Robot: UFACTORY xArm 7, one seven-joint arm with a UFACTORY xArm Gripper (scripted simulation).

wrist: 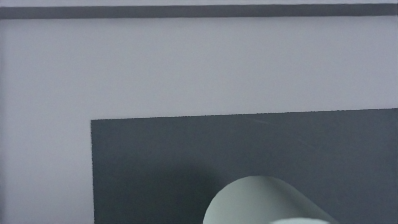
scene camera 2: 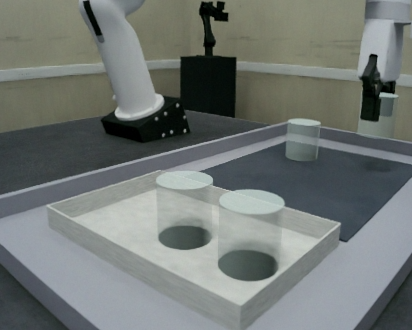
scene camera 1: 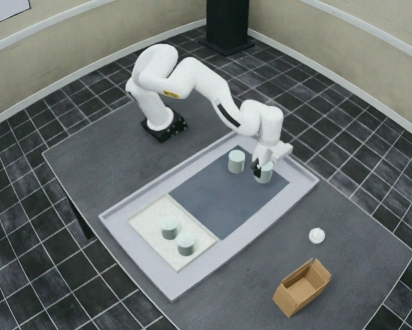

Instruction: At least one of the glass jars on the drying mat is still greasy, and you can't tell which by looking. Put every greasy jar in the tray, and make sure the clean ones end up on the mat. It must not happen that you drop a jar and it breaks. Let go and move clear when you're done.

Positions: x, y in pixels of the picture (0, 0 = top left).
Labels:
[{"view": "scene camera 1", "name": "cardboard box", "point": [306, 280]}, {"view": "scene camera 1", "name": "dark drying mat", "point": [222, 201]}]

